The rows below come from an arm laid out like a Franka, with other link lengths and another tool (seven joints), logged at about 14 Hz.
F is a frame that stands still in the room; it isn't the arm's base.
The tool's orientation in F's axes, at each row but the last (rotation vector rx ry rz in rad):
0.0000, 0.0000, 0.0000
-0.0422, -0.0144, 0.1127
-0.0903, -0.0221, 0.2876
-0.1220, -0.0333, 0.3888
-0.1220, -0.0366, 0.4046
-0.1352, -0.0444, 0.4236
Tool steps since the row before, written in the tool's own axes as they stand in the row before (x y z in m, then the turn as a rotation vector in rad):
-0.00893, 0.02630, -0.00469, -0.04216, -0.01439, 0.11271
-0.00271, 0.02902, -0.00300, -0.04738, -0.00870, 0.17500
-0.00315, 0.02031, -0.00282, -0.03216, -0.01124, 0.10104
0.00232, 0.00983, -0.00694, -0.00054, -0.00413, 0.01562
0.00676, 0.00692, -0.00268, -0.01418, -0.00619, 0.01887
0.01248, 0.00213, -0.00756, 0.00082, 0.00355, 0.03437
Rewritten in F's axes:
-0.00893, 0.02630, -0.00469, -0.04216, -0.01439, 0.11271
-0.00590, 0.02838, -0.00427, -0.04903, -0.00675, 0.17463
-0.00865, 0.01826, -0.00471, -0.03116, -0.01121, 0.10136
-0.00116, 0.00913, -0.00809, 0.00018, -0.00224, 0.01601
0.00367, 0.00868, -0.00345, -0.01174, -0.00915, 0.01934
0.01104, 0.00615, -0.00760, -0.00314, 0.00772, 0.03354

